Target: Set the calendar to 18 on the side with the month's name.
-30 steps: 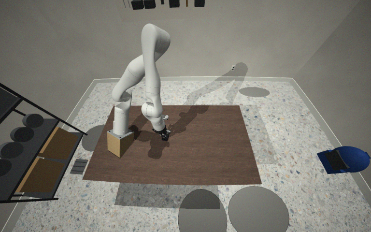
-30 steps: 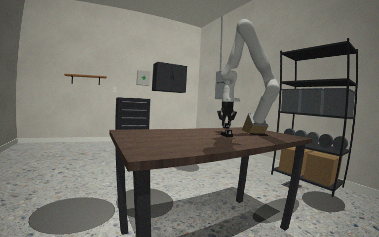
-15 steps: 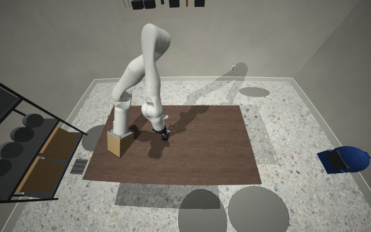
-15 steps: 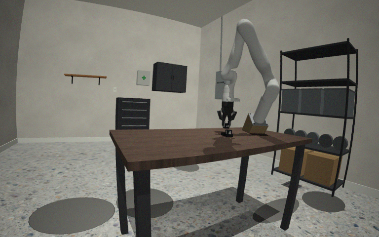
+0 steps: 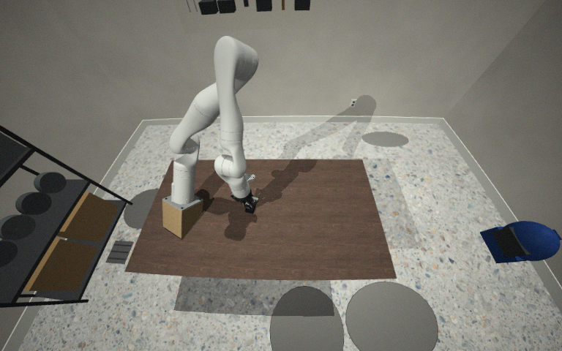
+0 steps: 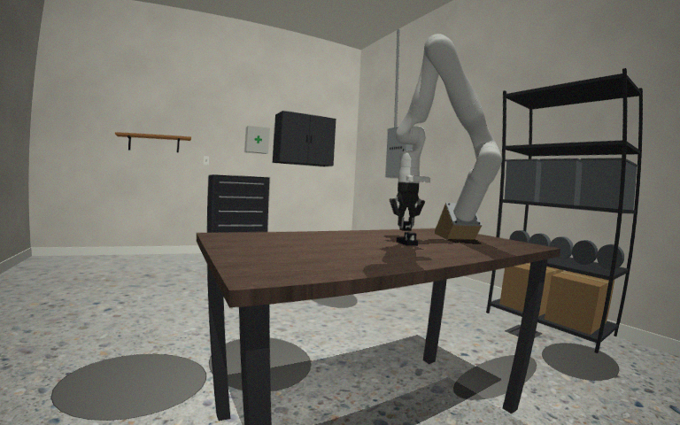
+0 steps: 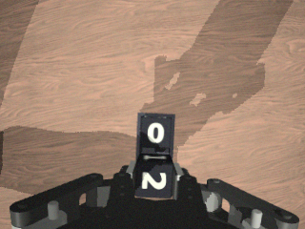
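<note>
My gripper is now 20 mm to the right of the black calendar tray and 60 mm above it.
</note>
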